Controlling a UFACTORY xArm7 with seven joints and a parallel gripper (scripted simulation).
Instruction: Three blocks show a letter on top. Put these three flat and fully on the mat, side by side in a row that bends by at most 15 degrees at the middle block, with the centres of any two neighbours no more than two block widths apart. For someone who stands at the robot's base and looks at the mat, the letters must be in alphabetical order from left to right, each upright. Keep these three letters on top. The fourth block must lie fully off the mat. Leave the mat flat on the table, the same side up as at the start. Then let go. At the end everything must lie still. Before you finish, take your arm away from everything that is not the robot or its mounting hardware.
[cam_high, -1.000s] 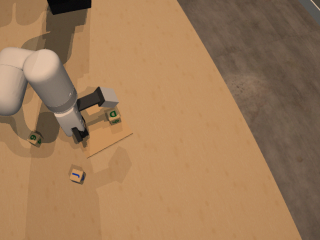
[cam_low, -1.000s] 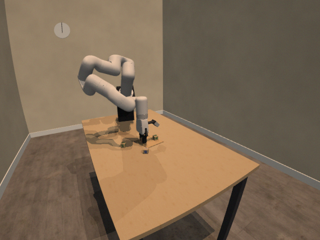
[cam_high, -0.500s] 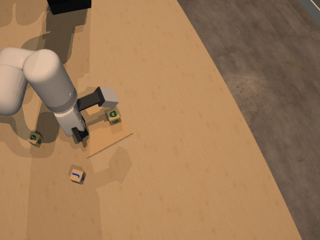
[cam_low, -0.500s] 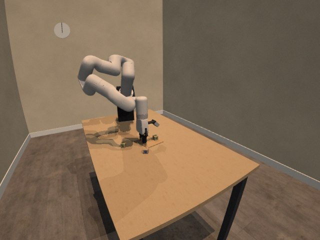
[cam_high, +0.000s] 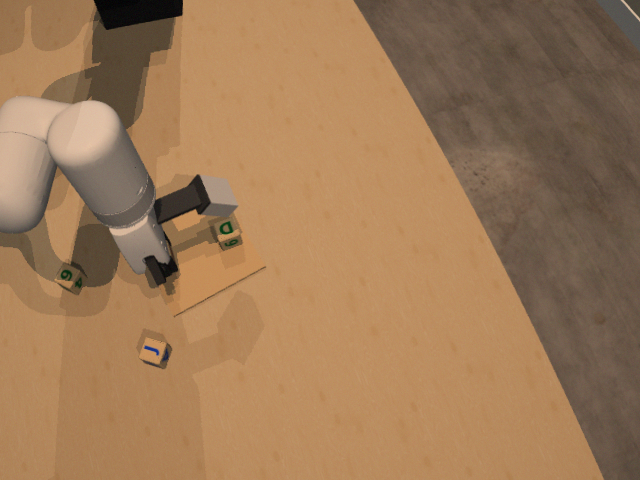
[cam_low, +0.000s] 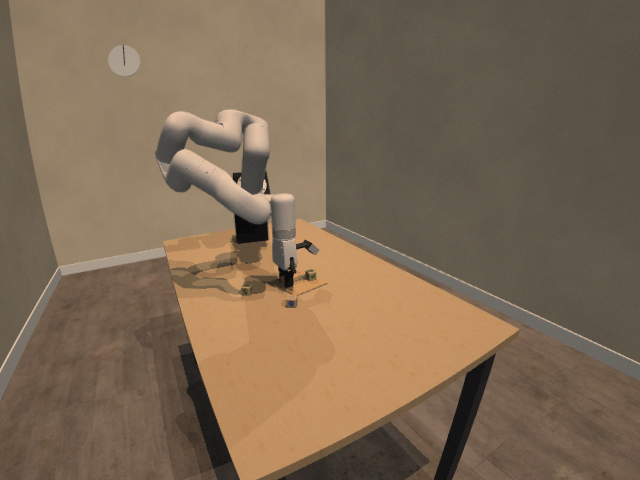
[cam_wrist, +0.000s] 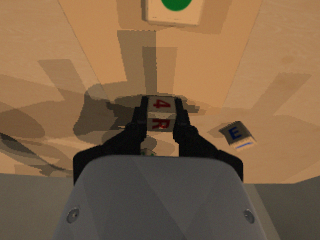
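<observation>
Now: hand 10 mm past the tan mat, 50 mm to the right of it and 30 mm above it. Also, from my hand: green D block 20 mm behind, 90 mm to the left, 10 mm below.
</observation>
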